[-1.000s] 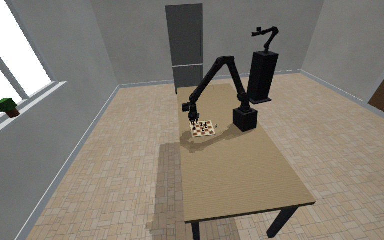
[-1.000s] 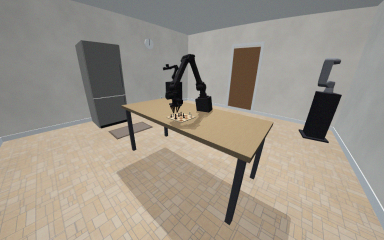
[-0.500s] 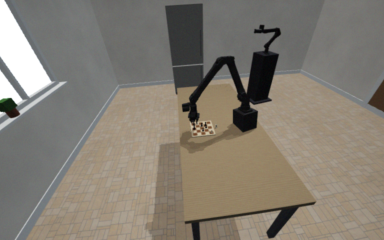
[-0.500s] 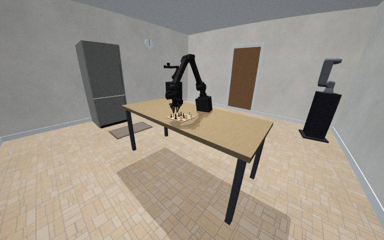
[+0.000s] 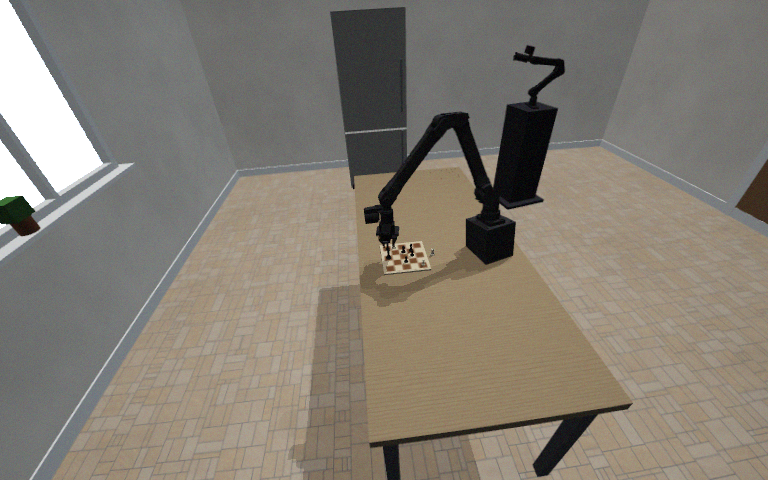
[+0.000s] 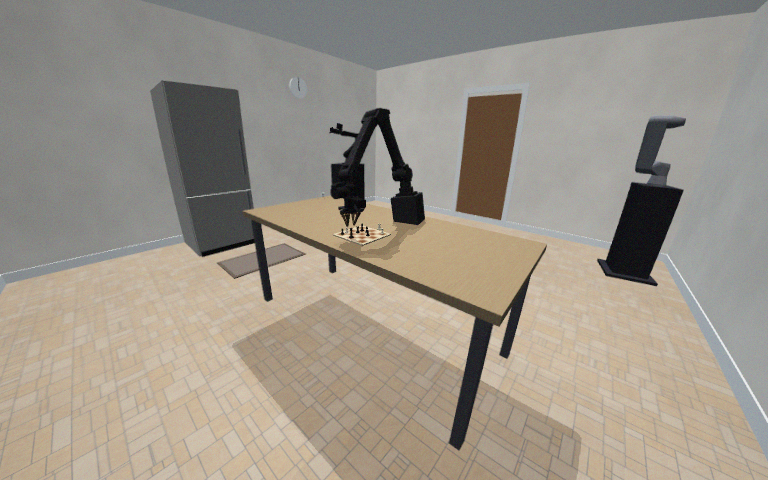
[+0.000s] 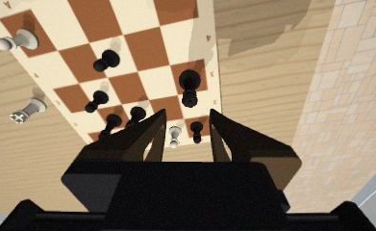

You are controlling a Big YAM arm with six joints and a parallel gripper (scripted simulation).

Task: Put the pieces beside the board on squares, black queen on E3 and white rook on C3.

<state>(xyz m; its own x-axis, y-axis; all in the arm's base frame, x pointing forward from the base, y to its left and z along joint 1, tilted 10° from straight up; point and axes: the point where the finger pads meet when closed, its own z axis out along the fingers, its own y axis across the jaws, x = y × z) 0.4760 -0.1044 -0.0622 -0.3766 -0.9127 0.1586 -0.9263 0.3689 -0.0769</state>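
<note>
The black queen lies 10 mm to the left of my hand and 40 mm below it. Round my hand: chessboard: 70 mm behind, 20 mm to the left, 70 mm below.
</note>
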